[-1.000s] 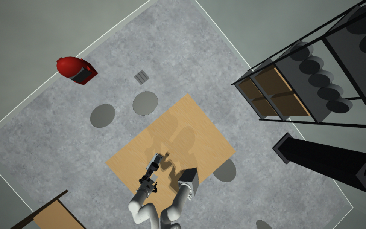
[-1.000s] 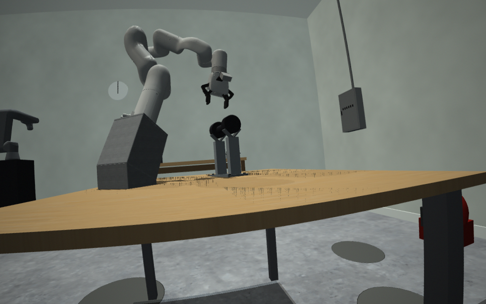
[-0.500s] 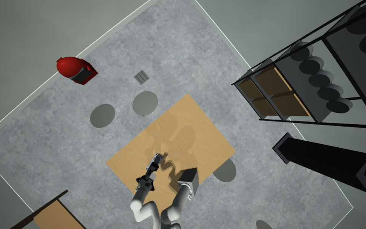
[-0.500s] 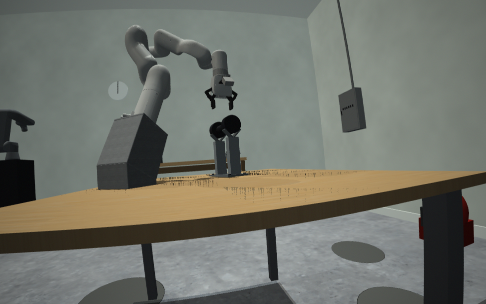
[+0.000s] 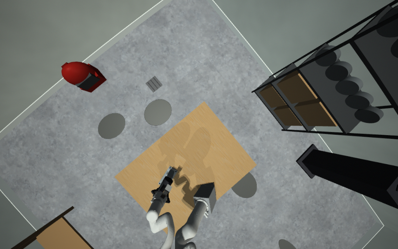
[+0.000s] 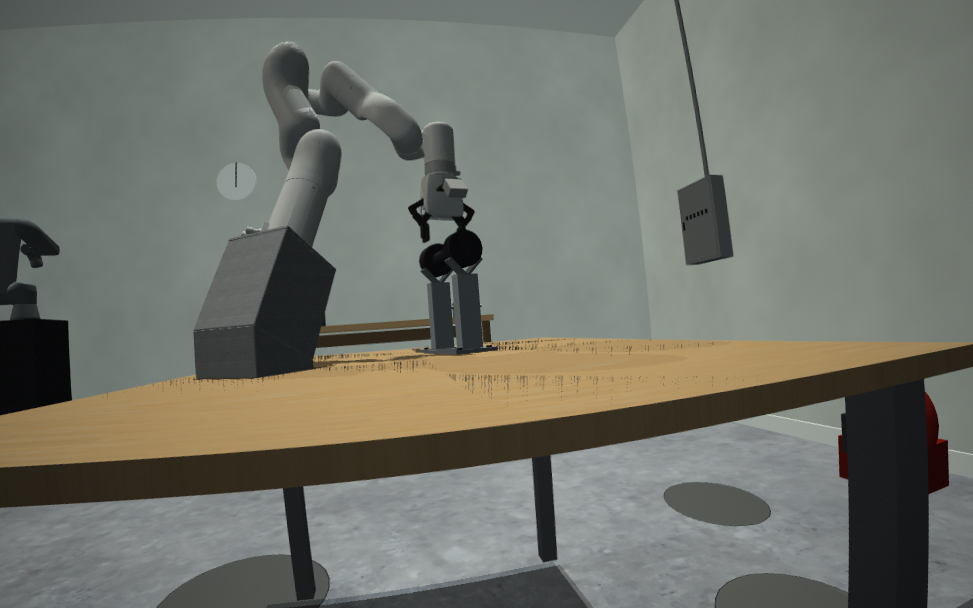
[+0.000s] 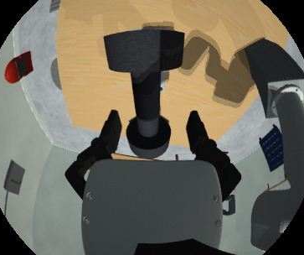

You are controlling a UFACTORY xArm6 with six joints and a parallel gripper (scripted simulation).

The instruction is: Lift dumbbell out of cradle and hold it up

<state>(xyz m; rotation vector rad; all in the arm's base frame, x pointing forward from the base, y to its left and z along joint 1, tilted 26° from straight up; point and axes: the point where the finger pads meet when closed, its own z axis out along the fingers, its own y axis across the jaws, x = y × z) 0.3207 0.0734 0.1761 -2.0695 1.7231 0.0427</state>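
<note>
Right now my hand is 1 cm short of the black dumbbell and 4 cm above it. From my hand the other things lie so: grey two-post cradle 1 cm ahead, 17 cm below.
</note>
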